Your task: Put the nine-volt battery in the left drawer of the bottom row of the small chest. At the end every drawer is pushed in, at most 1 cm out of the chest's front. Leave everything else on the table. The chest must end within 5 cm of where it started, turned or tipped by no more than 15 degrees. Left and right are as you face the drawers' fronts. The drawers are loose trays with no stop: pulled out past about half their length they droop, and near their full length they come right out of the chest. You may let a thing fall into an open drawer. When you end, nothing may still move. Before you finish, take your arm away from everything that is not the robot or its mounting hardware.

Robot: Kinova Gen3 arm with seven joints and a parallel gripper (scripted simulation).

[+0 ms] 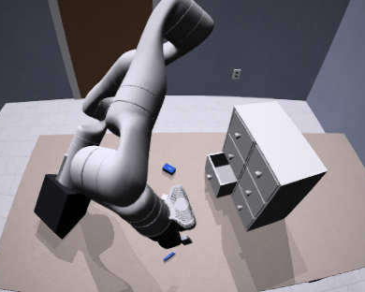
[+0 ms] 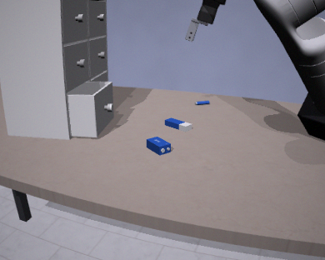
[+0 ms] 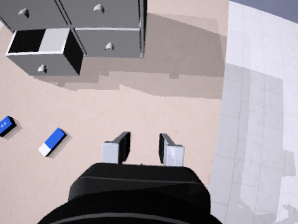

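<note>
Right now the nine-volt battery is 13 cm behind my hand, 32 cm to the left of it and 20 cm below it. Round my hand: blue stick: 3 cm behind, 2 cm to the right, 20 cm below; then blue-and-white block: 9 cm behind, 19 cm to the left, 20 cm below.
</note>
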